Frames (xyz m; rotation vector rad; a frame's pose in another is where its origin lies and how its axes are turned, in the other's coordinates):
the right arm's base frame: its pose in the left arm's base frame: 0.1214 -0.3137 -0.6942 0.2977 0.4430 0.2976
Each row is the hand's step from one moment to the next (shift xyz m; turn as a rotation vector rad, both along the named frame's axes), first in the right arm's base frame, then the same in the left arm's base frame.
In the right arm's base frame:
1: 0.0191 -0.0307 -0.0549 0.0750 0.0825 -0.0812
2: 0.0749 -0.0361 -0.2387 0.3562 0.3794 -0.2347
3: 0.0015 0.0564 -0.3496 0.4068 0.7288 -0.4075
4: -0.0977 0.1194 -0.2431 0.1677 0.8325 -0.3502
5: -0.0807 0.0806 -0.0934 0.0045 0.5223 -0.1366
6: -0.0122 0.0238 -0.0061 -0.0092 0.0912 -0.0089
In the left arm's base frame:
1: -0.0021 -0.0097 -0.0650 0.0096 0.1187 -0.0696
2: -0.0372 0.0442 -0.2461 0.1176 0.5197 -0.2049
3: -0.1713 0.1275 -0.2825 0.0066 0.8938 -0.2527
4: -0.2215 0.1280 -0.1321 -0.1956 0.8941 -0.0785
5: -0.1298 0.0661 -0.0227 -0.1714 0.5084 0.0599
6: -0.0184 0.0189 0.0075 -0.0317 0.0821 0.0271

